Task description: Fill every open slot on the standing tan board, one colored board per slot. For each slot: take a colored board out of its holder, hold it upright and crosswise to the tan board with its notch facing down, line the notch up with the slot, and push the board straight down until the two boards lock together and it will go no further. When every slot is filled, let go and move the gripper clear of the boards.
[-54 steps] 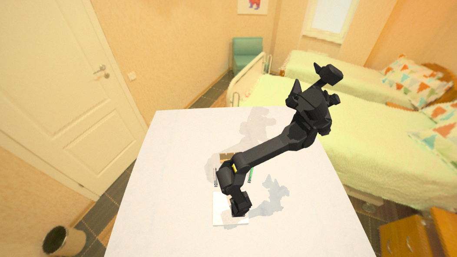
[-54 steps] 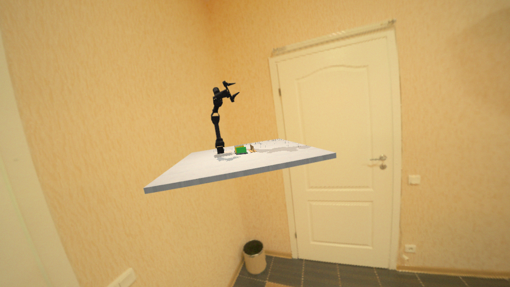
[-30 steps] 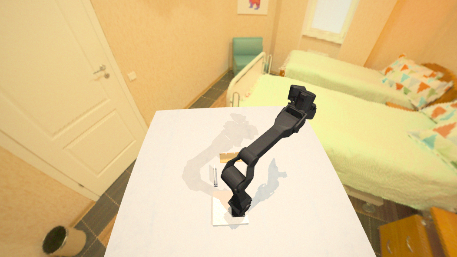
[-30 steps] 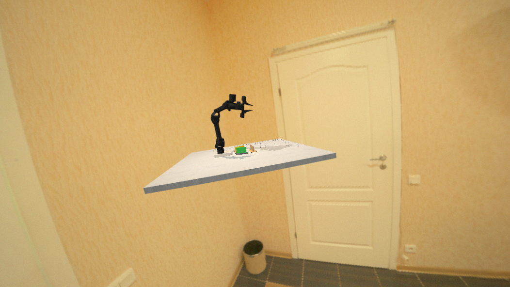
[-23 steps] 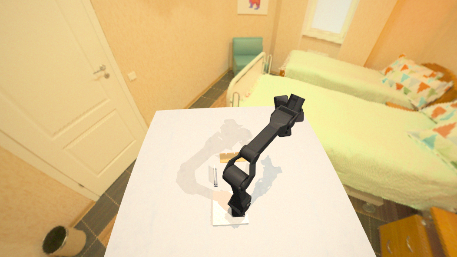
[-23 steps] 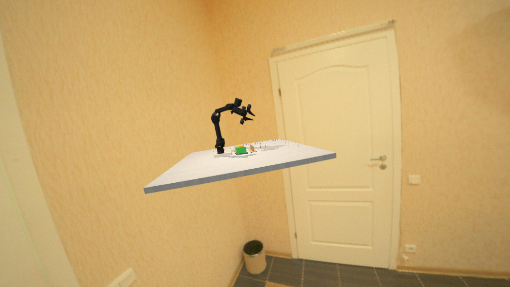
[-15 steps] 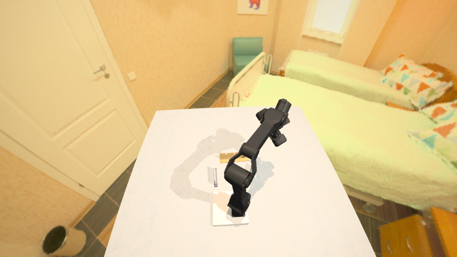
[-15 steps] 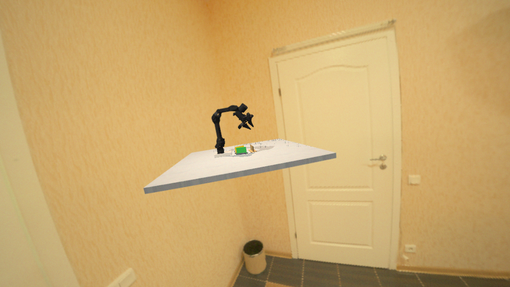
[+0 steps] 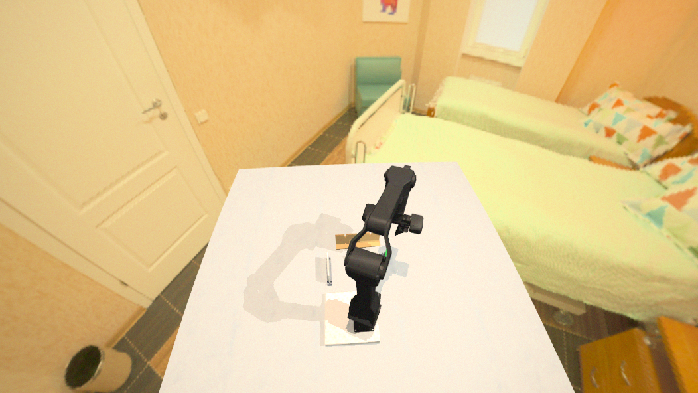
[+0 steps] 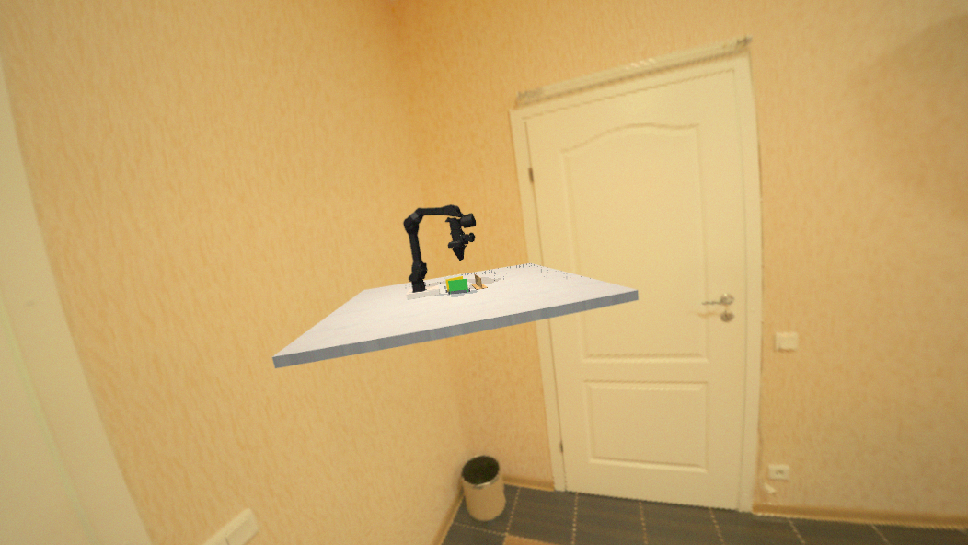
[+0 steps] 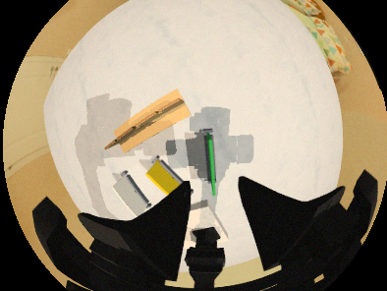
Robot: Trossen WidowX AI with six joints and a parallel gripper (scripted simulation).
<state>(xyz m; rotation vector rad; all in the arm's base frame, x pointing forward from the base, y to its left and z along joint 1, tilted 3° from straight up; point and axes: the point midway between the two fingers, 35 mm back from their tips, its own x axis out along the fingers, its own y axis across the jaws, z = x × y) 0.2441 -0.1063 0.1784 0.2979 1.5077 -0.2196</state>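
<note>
The green board is 4 cm behind my gripper tip, 1 cm to the left of it and 14 cm below it. Also, from my gripper tip: yellow board (5 cm behind, 10 cm to the left, 14 cm below); tan board (8 cm ahead, 10 cm to the left, 14 cm below).
</note>
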